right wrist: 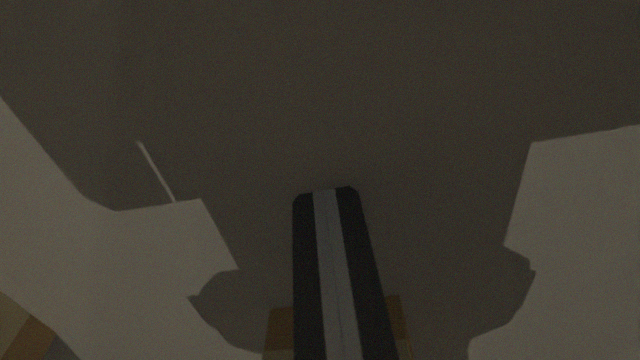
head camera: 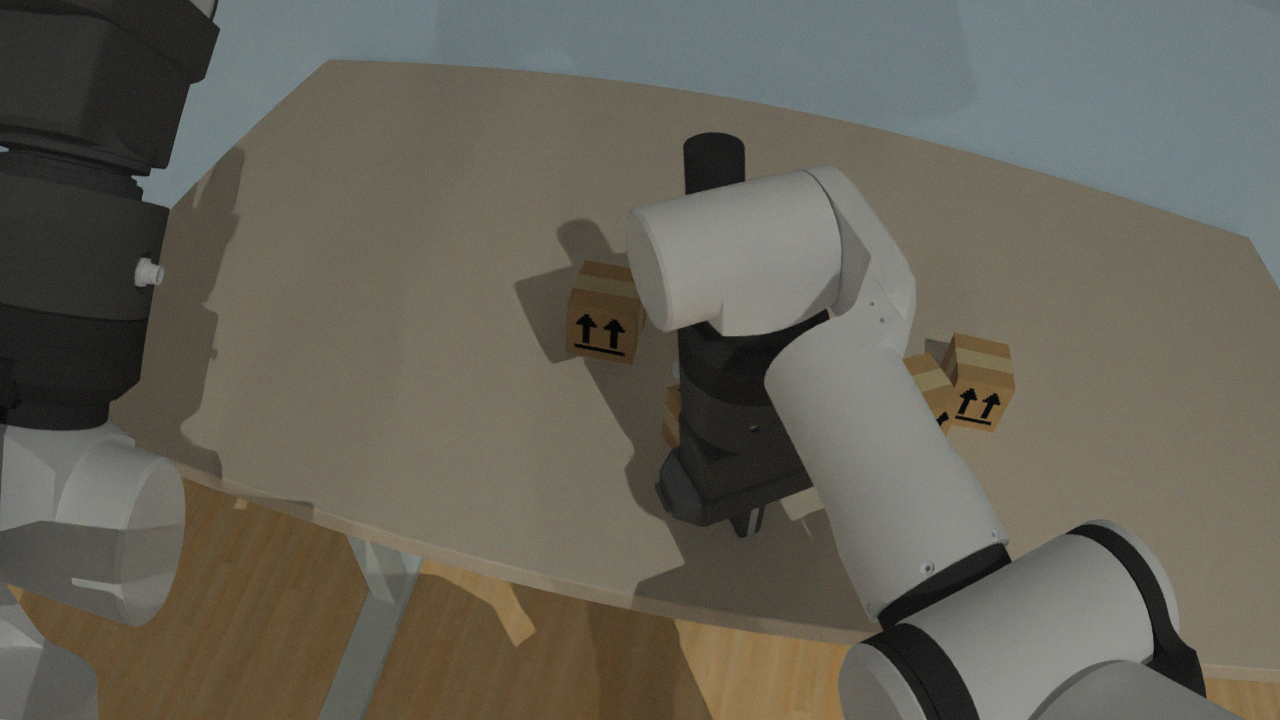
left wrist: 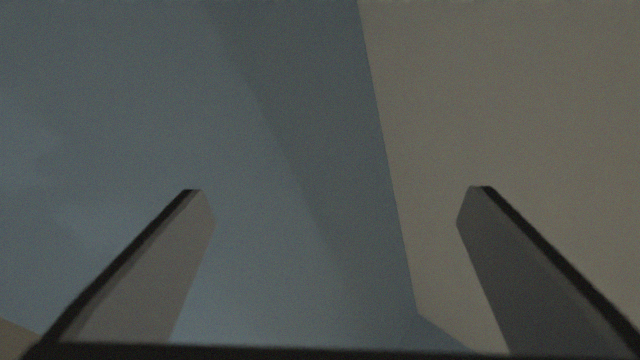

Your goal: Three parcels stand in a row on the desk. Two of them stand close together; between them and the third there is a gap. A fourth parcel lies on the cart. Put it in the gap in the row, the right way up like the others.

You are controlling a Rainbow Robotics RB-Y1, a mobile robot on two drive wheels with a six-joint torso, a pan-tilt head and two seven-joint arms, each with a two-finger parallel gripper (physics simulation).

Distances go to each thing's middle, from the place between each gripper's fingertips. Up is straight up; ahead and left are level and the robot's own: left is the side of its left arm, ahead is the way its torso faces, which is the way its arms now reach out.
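Scene:
Brown parcel [head camera: 670, 427], from my right hand: 8 cm ahead, 2 cm to the left, 2 cm above. Brown parcel, from my left hand: 27 cm to the right, 11 cm ahead, 46 cm below.

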